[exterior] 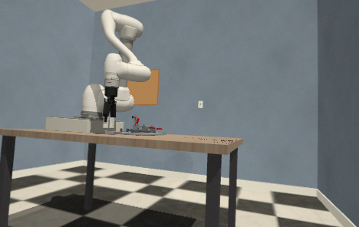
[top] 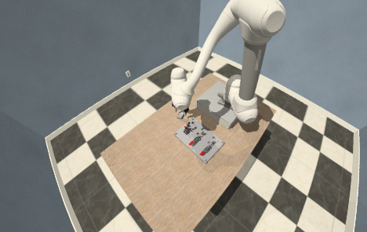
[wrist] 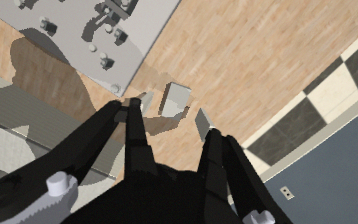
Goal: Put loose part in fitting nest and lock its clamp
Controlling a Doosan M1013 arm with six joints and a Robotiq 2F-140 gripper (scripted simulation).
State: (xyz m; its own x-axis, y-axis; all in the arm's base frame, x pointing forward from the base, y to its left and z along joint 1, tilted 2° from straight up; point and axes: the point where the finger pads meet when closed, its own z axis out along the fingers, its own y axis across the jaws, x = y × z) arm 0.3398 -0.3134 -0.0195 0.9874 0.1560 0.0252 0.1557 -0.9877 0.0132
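The light grey part is 5 cm below my hand. The rest, counted from my hand: grey fixture plate: 10 cm ahead, 26 cm to the left, 6 cm below.
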